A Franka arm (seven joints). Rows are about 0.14 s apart.
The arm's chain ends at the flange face. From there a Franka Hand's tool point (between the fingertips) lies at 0.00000 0.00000 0.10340 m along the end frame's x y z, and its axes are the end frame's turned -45 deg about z.
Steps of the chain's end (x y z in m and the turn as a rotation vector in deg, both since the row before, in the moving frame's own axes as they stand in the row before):
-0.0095 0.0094 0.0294 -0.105 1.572 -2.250
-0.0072 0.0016 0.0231 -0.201 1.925 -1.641
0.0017 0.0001 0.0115 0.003 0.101 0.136
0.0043 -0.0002 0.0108 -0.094 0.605 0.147
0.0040 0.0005 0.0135 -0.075 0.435 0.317
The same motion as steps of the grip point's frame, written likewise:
-0.0115 0.0020 0.0294 -1.186 1.037 -2.250
-0.0040 -0.0013 0.0230 -1.503 1.219 -1.641
0.0013 0.0014 0.0115 -0.069 0.074 0.136
0.0038 0.0038 0.0108 -0.494 0.361 0.147
0.0029 0.0038 0.0135 -0.361 0.255 0.317

